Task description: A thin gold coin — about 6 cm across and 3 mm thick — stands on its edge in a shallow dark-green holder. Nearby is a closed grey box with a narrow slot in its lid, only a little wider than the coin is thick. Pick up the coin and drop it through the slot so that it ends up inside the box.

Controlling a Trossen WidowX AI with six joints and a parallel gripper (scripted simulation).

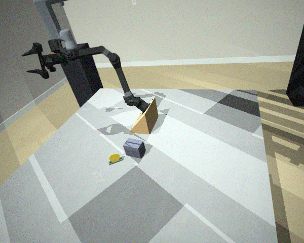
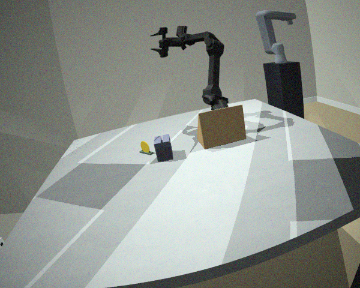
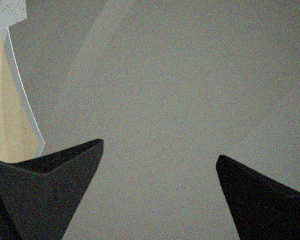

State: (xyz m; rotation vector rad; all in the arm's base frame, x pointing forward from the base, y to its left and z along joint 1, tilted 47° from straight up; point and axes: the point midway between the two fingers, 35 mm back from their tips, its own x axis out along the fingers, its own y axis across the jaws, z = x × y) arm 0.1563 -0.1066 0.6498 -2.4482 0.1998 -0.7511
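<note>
The gold coin lies 19 cm ahead of my gripper tip, 45 cm to the left of it and 48 cm below it.
</note>
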